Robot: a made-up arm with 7 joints.
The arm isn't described. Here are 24 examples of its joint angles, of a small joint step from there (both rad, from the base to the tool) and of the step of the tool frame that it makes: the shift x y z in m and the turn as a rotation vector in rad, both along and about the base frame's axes.
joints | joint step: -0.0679 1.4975 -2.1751 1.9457 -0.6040 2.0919 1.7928 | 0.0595 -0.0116 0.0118 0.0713 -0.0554 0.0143 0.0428
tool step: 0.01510 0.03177 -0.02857 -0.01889 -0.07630 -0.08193
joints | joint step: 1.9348 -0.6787 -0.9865 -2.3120 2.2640 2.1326 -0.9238 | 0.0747 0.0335 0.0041 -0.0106 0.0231 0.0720 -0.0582
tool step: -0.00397 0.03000 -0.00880 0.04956 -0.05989 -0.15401
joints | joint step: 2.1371 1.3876 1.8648 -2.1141 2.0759 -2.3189 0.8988 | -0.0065 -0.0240 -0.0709 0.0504 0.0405 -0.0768 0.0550
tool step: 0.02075 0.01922 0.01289 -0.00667 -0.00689 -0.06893
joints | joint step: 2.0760 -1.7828 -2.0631 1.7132 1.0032 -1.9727 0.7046 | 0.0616 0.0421 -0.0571 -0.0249 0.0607 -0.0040 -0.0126
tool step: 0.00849 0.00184 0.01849 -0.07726 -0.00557 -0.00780
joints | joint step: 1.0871 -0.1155 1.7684 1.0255 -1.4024 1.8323 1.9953 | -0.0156 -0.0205 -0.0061 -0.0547 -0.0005 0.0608 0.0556
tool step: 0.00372 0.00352 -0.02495 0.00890 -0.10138 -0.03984
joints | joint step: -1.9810 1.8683 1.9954 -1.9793 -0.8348 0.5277 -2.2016 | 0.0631 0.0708 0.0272 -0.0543 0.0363 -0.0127 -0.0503
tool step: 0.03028 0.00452 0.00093 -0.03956 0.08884 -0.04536
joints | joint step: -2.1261 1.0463 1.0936 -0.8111 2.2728 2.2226 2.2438 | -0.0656 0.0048 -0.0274 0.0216 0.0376 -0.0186 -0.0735
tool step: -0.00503 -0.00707 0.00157 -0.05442 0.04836 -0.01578
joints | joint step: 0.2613 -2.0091 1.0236 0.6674 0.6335 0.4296 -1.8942 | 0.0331 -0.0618 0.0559 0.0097 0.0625 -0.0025 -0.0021
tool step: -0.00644 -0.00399 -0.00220 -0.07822 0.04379 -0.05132
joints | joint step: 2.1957 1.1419 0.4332 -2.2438 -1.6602 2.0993 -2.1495 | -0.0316 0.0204 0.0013 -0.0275 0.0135 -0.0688 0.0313
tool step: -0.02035 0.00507 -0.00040 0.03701 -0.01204 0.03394
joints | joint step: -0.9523 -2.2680 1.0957 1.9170 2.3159 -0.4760 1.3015 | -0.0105 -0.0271 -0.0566 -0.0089 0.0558 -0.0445 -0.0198
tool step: 0.00401 0.01360 0.01016 -0.03217 0.01222 -0.00756
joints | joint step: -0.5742 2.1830 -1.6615 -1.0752 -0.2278 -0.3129 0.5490 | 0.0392 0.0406 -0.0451 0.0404 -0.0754 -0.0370 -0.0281
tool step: -0.01719 -0.00180 0.00826 0.06046 0.07223 0.03009
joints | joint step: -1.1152 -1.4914 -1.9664 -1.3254 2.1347 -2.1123 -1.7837 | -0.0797 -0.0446 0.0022 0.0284 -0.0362 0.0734 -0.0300
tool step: 0.00156 0.01392 -0.00544 -0.00001 0.06410 0.05823
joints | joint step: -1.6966 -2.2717 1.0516 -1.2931 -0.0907 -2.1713 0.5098 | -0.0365 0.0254 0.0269 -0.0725 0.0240 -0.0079 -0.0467
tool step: -0.00579 0.00344 0.01471 -0.01136 0.14671 0.01166
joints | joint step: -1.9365 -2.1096 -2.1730 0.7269 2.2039 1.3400 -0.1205 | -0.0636 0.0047 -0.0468 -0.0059 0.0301 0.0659 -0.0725
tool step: -0.02171 -0.01812 -0.01664 -0.08817 -0.06795 0.14213
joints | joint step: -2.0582 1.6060 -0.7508 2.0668 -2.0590 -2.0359 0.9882 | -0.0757 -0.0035 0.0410 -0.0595 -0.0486 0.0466 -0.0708
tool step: -0.01716 0.03754 0.01397 0.06401 -0.03625 0.03691
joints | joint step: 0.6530 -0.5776 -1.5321 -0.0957 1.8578 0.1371 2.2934 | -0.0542 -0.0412 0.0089 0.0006 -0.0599 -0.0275 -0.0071
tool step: 0.01286 0.00959 -0.01383 -0.02250 0.08480 0.00256
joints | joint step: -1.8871 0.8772 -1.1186 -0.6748 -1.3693 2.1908 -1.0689 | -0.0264 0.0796 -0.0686 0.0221 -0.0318 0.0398 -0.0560
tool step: 0.04114 0.01105 0.01340 0.01602 0.06412 -0.07411
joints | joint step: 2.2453 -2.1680 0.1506 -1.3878 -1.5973 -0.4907 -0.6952 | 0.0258 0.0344 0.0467 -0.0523 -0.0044 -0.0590 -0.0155
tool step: 0.00949 0.00900 0.00401 -0.03664 0.00839 -0.07001
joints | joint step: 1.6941 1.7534 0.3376 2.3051 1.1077 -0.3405 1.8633 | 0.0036 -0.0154 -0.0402 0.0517 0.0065 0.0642 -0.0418
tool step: -0.00135 -0.00626 0.01933 0.11764 -0.01615 -0.01738
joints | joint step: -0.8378 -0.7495 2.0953 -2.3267 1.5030 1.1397 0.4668 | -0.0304 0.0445 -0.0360 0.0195 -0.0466 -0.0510 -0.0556
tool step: 0.02629 0.00464 -0.01679 0.06551 0.09033 0.10837
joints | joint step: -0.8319 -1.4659 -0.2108 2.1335 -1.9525 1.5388 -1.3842 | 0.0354 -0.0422 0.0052 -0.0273 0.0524 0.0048 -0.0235
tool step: -0.02387 0.01548 0.01398 -0.08348 -0.03565 -0.08206
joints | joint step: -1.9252 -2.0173 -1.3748 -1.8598 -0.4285 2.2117 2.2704 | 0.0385 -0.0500 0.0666 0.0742 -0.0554 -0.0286 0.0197
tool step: -0.02099 -0.01038 -0.04067 0.10734 0.04165 -0.07131
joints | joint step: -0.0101 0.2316 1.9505 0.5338 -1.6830 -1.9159 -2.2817 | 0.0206 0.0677 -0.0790 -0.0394 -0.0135 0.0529 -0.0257
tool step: 0.03500 0.01243 0.04837 0.14183 -0.07114 -0.09930
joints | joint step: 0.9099 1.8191 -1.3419 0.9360 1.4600 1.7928 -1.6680 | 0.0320 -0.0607 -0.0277 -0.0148 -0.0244 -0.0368 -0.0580
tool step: 0.02256 0.03128 -0.00852 -0.08758 0.05182 -0.11113
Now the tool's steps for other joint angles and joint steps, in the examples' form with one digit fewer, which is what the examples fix.
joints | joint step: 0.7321 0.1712 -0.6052 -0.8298 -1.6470 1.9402 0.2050 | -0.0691 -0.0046 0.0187 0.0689 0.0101 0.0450 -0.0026
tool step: -0.0099 0.0040 0.0075 0.0210 0.0005 0.0563
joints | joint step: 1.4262 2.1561 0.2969 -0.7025 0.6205 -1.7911 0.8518 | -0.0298 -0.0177 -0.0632 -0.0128 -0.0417 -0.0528 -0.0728
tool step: 0.0021 -0.0057 -0.0041 -0.0610 -0.0062 -0.0608
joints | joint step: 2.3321 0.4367 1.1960 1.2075 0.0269 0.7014 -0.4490 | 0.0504 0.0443 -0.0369 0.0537 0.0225 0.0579 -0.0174
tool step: -0.0099 0.0059 0.0121 0.0293 0.0113 -0.0442
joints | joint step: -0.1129 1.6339 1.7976 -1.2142 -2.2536 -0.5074 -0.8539 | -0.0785 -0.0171 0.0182 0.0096 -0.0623 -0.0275 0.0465
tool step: -0.0079 0.0099 0.0018 -0.0185 -0.0386 0.0693
